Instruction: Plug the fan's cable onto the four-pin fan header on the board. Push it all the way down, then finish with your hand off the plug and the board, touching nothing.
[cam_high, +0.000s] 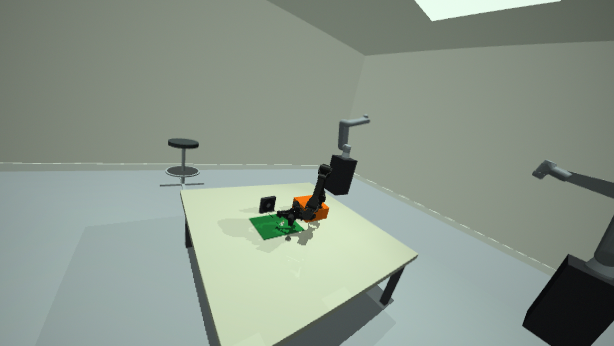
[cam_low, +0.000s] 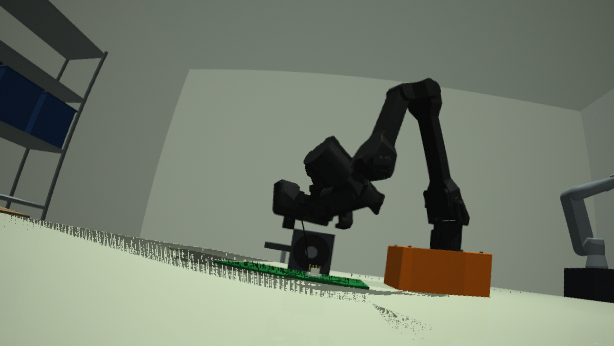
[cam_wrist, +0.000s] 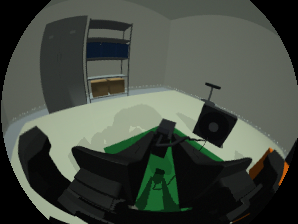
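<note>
Now: the green board 20 mm behind my gripper tip, 60 mm to the right of it and 140 mm below it. The rest, counted from my gripper tip: black fan: 20 mm behind, 230 mm to the right, 70 mm below; fan cable plug: 10 mm below.
</note>
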